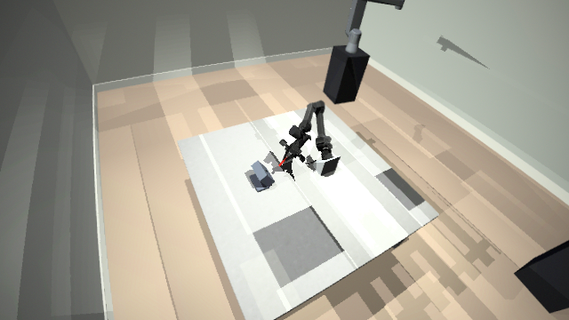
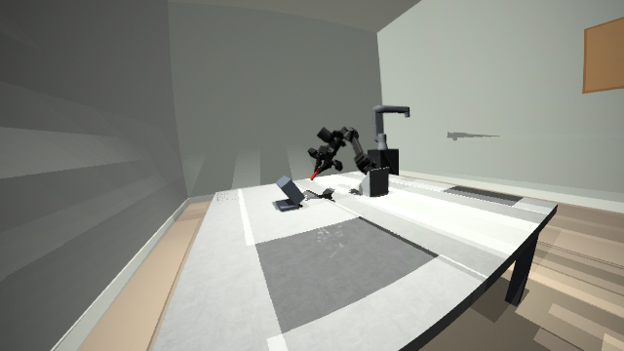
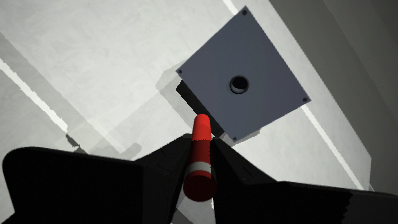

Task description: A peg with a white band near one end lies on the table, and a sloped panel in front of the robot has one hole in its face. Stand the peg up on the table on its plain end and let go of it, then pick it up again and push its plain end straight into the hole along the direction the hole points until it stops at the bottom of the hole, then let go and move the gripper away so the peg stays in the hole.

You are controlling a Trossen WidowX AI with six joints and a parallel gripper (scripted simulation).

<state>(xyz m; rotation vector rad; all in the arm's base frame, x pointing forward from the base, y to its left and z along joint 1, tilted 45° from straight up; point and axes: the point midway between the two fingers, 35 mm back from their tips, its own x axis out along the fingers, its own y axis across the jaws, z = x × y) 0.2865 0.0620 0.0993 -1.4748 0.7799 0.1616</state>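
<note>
Right now the dark sloped panel is 130 mm ahead of my gripper tip, 10 mm to the left of it and 60 mm below it. Round my gripper tip: red peg 10 mm behind, 10 mm above.
</note>
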